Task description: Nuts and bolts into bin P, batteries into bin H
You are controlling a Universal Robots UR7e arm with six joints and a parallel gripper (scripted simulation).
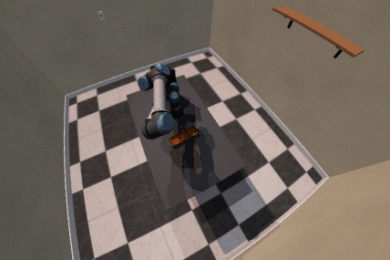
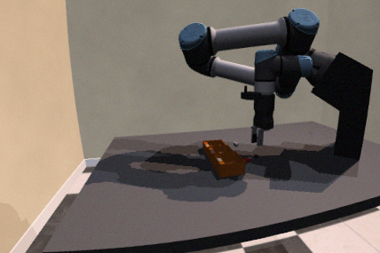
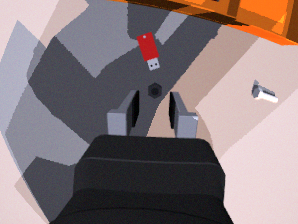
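My gripper is now 7 cm above the dark nut. The rest, counted from my hand: red battery 12 cm ahead, 4 cm to the right, 6 cm below; orange battery 13 cm ahead, 4 cm to the right, 6 cm below; orange three-compartment bin 13 cm ahead, 4 cm to the right, 5 cm below.
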